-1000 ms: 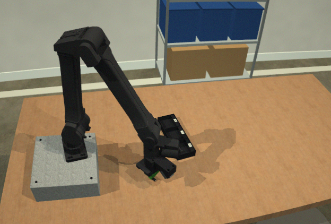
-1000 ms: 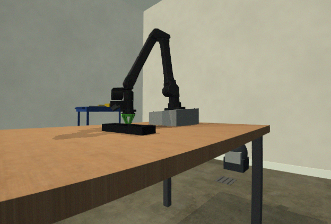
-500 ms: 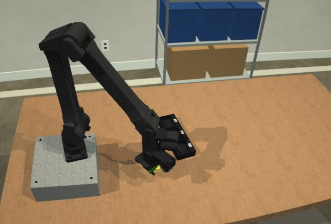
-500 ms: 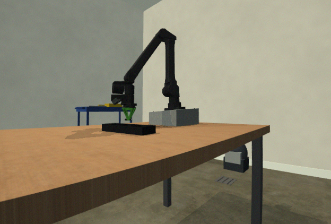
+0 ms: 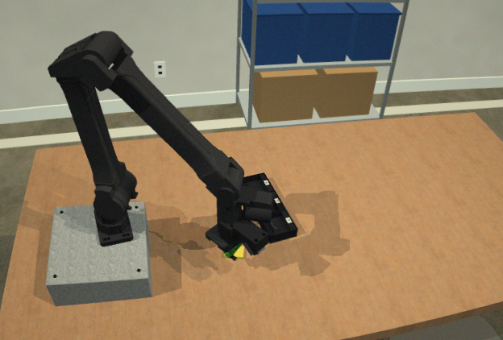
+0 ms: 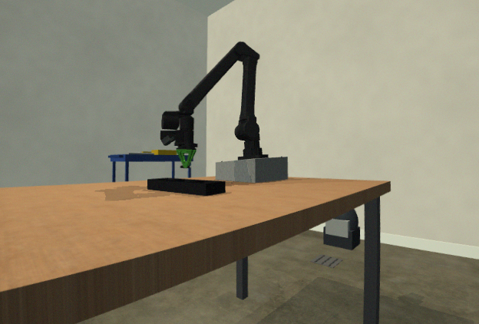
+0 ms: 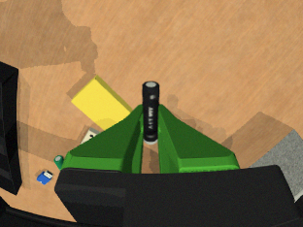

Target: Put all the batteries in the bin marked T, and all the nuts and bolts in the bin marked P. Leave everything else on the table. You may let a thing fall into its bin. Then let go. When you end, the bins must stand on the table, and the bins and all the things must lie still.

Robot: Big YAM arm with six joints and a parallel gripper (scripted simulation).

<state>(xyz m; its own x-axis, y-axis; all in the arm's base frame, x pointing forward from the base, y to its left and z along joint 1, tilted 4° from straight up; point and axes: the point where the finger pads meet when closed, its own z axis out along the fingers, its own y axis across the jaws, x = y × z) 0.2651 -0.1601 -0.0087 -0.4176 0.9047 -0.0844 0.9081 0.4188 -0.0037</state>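
My gripper is now right at the black battery. Round my hand: yellow block 30 mm ahead, 50 mm to the left, 70 mm below; dark bolt 170 mm ahead, 90 mm to the left, 60 mm below; white domino 30 mm ahead, 110 mm to the left, 70 mm below.
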